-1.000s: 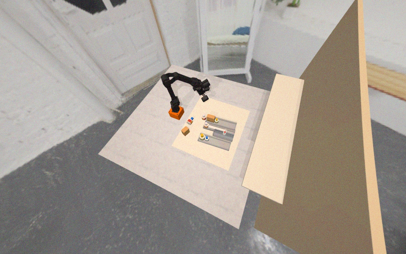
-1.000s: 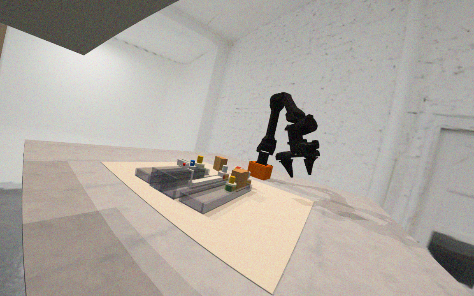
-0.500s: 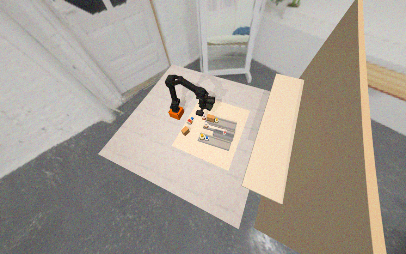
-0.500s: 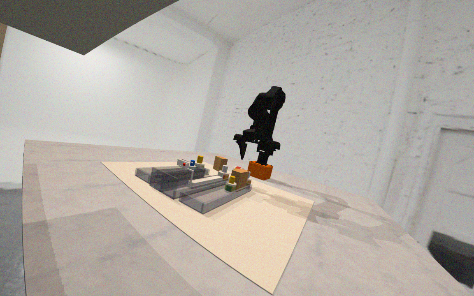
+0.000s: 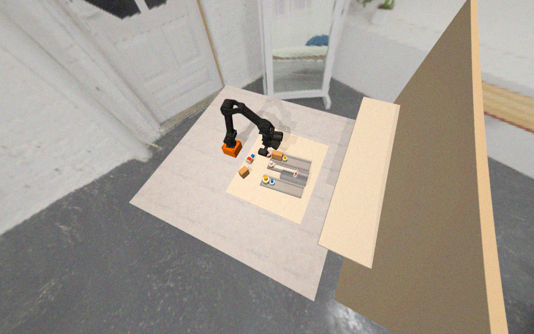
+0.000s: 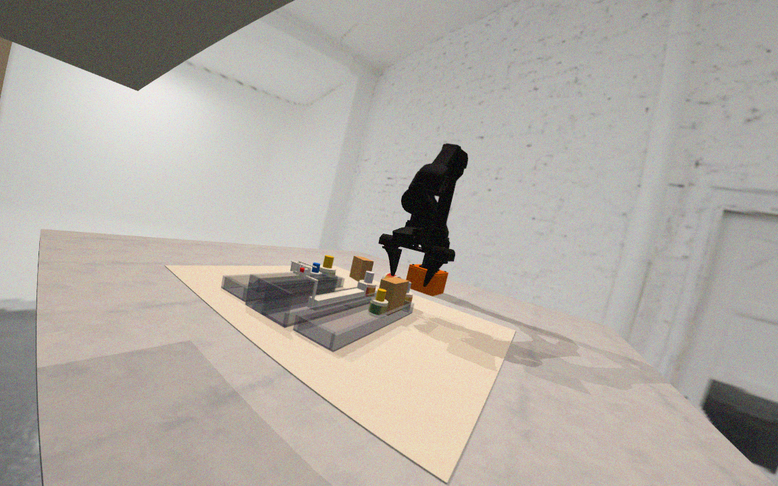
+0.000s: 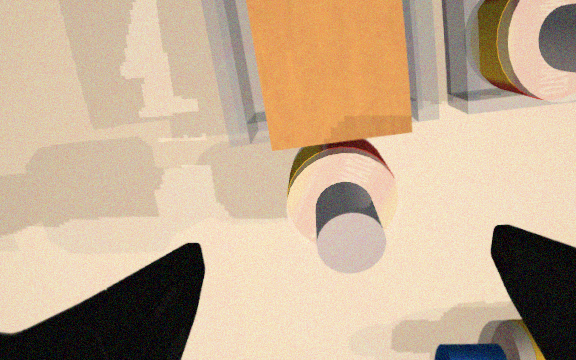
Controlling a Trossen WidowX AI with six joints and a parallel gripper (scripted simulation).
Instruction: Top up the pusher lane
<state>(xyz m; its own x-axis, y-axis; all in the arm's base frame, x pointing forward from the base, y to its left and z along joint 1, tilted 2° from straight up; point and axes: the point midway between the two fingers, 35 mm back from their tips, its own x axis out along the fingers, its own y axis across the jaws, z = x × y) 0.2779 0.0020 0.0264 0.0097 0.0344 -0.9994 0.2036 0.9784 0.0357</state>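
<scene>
The brown box lies 7 cm ahead of my gripper tip, 1 cm to the right of it and 3 cm below it. The rest, counted from my gripper tip: sprung lane (19 cm ahead, 13 cm to the right, 5 cm below).
</scene>
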